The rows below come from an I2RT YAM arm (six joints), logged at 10 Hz.
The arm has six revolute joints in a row. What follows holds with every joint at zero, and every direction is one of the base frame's.
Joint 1 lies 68 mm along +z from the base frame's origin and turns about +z.
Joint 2 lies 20 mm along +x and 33.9 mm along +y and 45.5 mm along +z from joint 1 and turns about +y.
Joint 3 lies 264 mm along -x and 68.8 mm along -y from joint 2 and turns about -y.
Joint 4 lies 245 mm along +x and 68.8 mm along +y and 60 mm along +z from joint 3 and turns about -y.
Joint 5 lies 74 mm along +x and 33.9 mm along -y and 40.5 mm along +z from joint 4 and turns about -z.
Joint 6 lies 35.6 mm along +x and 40.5 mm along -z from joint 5 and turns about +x.
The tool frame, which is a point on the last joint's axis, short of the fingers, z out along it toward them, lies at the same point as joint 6; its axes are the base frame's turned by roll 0, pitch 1.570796 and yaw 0 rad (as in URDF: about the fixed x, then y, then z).
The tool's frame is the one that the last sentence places.
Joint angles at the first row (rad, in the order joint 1, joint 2, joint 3, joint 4, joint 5, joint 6):
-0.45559, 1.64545, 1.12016, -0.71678, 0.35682, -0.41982
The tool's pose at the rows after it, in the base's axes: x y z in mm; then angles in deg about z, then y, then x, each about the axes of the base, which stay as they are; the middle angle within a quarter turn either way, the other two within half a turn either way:
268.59 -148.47 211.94 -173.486 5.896 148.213
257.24 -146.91 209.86 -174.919 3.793 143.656
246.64 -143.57 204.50 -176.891 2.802 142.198
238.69 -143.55 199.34 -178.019 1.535 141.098
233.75 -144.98 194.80 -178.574 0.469 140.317
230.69 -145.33 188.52 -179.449 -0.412 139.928
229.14 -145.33 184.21 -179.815 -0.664 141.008
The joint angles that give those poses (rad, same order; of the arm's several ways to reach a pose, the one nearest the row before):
-0.45561, 1.59071, 1.08468, -0.70006, 0.43932, -0.45354
-0.45866, 1.55015, 1.02773, -0.66825, 0.52467, -0.49495
-0.46144, 1.51545, 0.96999, -0.64410, 0.55437, -0.53362
-0.47147, 1.49742, 0.93041, -0.62571, 0.57891, -0.56019
-0.48238, 1.49164, 0.90509, -0.60864, 0.59663, -0.57719
-0.48740, 1.49444, 0.88124, -0.58950, 0.60911, -0.59206
-0.49166, 1.50002, 0.87139, -0.58864, 0.59452, -0.59367

